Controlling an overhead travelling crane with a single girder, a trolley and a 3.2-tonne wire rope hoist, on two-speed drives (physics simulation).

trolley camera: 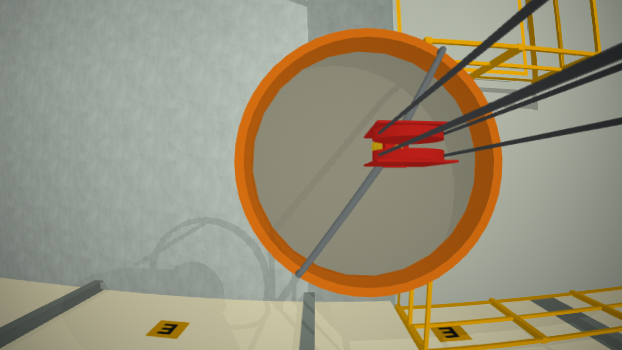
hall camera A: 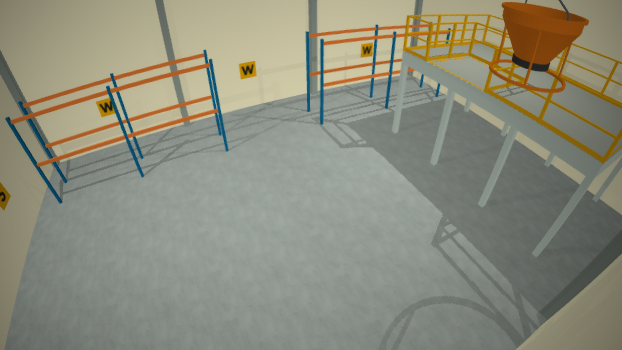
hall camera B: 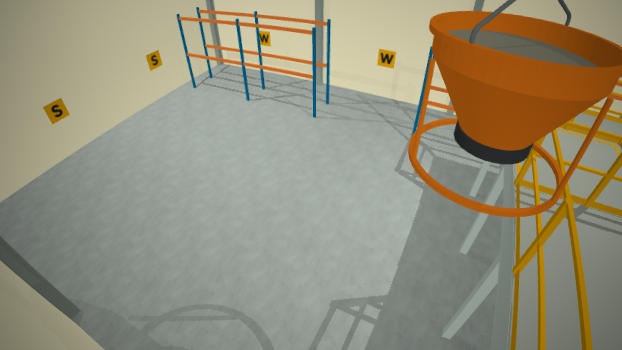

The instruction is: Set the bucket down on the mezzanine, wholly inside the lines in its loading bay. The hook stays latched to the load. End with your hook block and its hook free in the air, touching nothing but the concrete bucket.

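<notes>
The orange concrete bucket (hall camera A: 544,42) (hall camera B: 505,95) (trolley camera: 244,162) hangs upright by its grey bail, its foot ring in the air. In the trolley view it overlaps the near edge of the mezzanine (hall camera A: 465,91) (hall camera B: 505,280) (trolley camera: 550,200), partly over the floor side, between two stretches of railing. My red hook block (trolley camera: 412,131) is above the bucket, ropes slanting off to the right. My yellow hook (trolley camera: 377,146) shows in part beneath it, on the bail; its latch is hidden. I cannot make out the loading bay lines.
Yellow railings (hall camera A: 575,143) (hall camera B: 541,237) (trolley camera: 518,320) border the deck; another stretch (trolley camera: 496,62) is at the top in the trolley view. Blue and orange racks (hall camera A: 125,132) (hall camera B: 314,72) stand by the west wall. Walls lie beyond the mezzanine and at the bottom in the trolley view.
</notes>
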